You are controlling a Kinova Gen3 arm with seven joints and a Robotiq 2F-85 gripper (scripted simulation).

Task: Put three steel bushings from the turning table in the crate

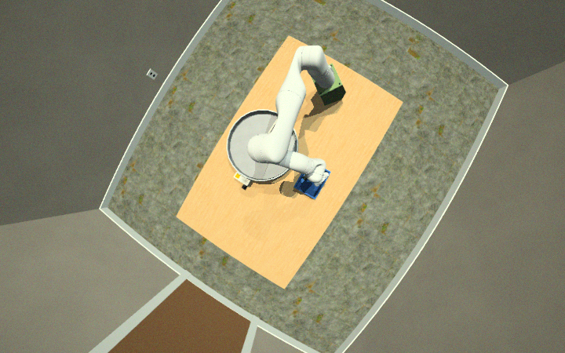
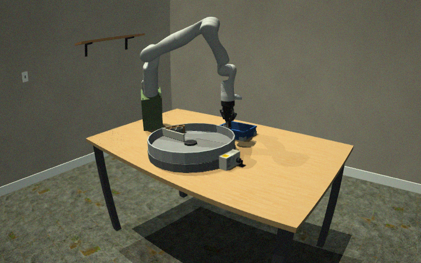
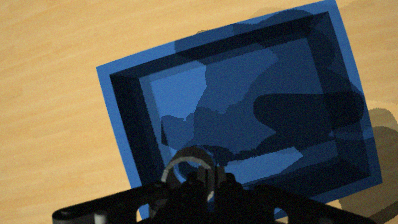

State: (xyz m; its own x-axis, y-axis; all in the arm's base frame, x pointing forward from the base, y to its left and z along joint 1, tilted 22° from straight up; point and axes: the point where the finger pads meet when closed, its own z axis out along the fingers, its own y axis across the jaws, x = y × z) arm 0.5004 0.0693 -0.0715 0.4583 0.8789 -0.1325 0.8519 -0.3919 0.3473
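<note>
Right now my hand is 40 mm short of the blue crate, 40 mm above it and 20 mm to the right of it. The rest, counted from my hand: grey turning table 320 mm to the right, 60 mm behind, 10 mm below.
</note>
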